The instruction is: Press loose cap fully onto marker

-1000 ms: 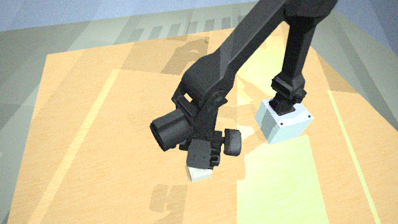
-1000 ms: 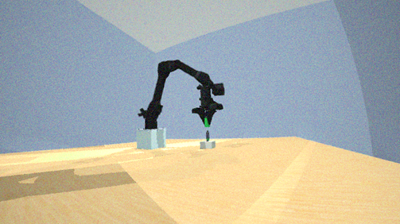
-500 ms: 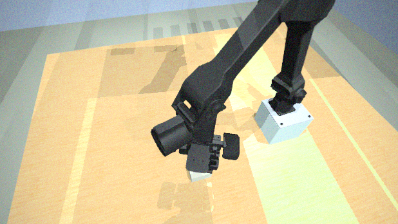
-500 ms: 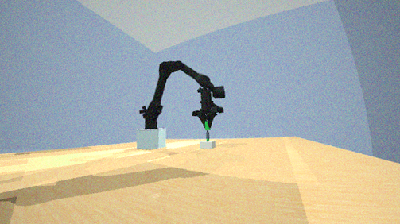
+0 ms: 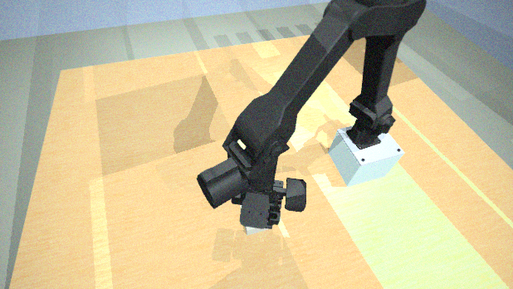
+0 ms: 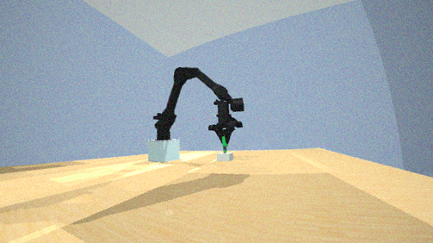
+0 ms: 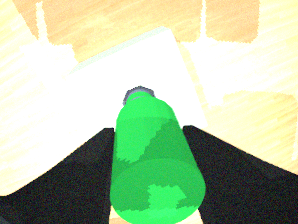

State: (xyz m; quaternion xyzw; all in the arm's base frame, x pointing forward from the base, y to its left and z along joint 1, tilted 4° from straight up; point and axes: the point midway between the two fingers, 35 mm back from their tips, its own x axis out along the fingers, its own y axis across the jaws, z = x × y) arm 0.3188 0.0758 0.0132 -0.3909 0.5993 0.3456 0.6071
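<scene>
The green cap lies 10 mm above my gripper tip. Round my gripper tip: holder block 60 mm below.
</scene>
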